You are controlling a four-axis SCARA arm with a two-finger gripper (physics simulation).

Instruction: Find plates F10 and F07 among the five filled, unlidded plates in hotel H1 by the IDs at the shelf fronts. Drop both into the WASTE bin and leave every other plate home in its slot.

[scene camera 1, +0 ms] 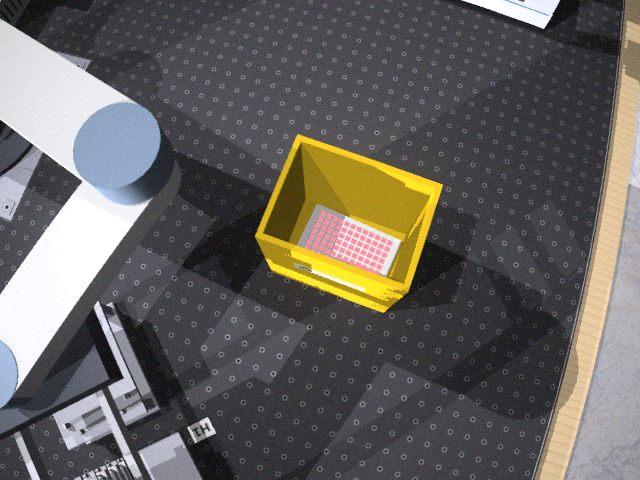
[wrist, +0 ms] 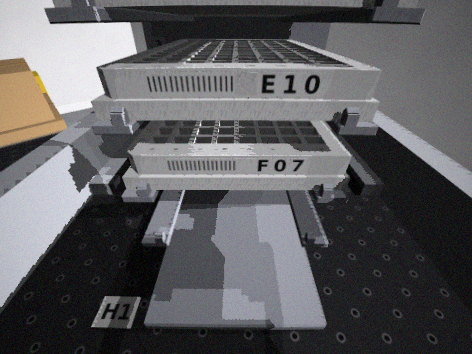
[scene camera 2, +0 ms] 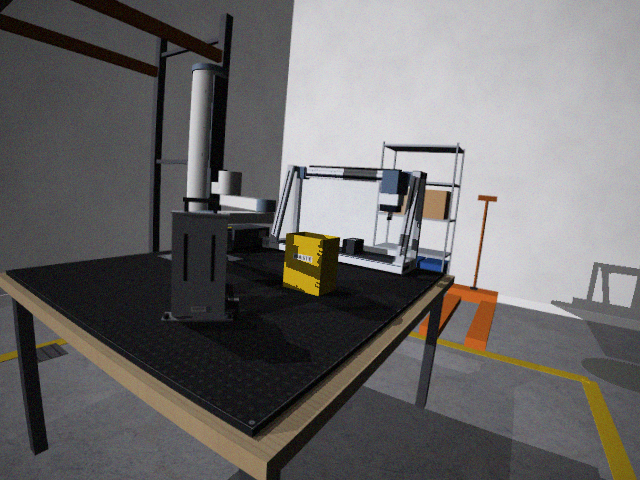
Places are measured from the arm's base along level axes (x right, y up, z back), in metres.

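Pixels of known places: gripper, fingertip midpoint: (wrist: 236, 119).
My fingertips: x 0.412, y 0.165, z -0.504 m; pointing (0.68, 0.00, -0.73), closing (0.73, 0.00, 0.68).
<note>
For each thing: its middle in the pictures, then the offset to it from my fingertips. "spot": a spot on its surface instead.
- Plate F07, body centre: (wrist: 236, 113) dz -0.017, dx +0.016, dy -0.006 m
- Plate E10, body centre: (wrist: 235, 62) dz -0.018, dx +0.016, dy +0.023 m
- yellow WASTE bin, body centre: (scene camera 1: 346, 234) (scene camera 2: 311, 262) dz -0.143, dx -0.386, dy -0.052 m
- plate with pink wells, body centre: (scene camera 1: 346, 249) dz -0.147, dx -0.389, dy -0.139 m
- H1 tag, body centre: (wrist: 117, 311) (scene camera 1: 201, 430) dz -0.043, dx -0.094, dy -0.152 m
- grey upright housing, body centre: (wrist: 237, 75) (scene camera 2: 200, 255) dz -0.046, dx +0.044, dy +0.008 m
- grey base plate, surface spot: (wrist: 240, 280) spot: dz +0.009, dx -0.003, dy -0.144 m
Plate F07 (wrist: 280, 165), pale with a dark well grid, sits level low in hotel H1 in the wrist view. My gripper (wrist: 236, 119) is shut on it, a dark pad against each side edge. Plate E10 (wrist: 240, 82) sits in the slot just above. The underside of another level shows at the top edge; its ID is out of view. The yellow WASTE bin (scene camera 1: 330, 286) (scene camera 2: 302, 279) stands upright. A plate with pink wells (scene camera 1: 361, 242) lies flat inside it, its ID not readable. The H1 tag (scene camera 1: 201, 429) (wrist: 116, 312) lies on the mat.
The white arm (scene camera 1: 62, 258) (scene camera 2: 235, 202) reaches towards the hotel side. A grey upright housing (scene camera 2: 199, 258) stands near the mat's edge. A portal frame (scene camera 2: 417, 206) stands behind the bin. Empty rails (wrist: 164, 217) and a grey base plate (wrist: 240, 280) lie below F07.
</note>
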